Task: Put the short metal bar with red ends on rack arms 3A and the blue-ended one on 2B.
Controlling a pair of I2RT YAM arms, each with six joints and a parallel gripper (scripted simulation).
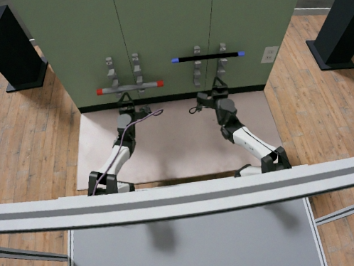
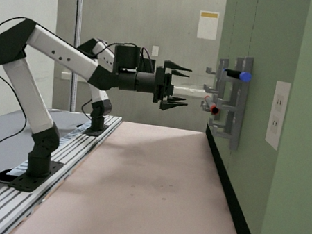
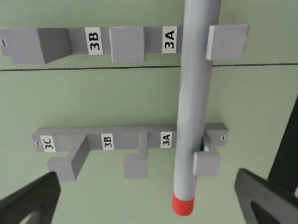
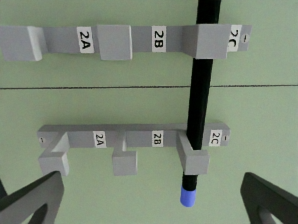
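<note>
Right now the blue-ended black bar is 130 mm ahead of my right hand, 10 mm to the left of it and 50 mm above it. From my right hand the other things lie so: green wall: 270 mm ahead, 190 mm to the left, 150 mm above; red-ended grey bar: 120 mm ahead, 400 mm to the left, 90 mm below; outlet plate: 160 mm ahead, 310 mm to the right.
</note>
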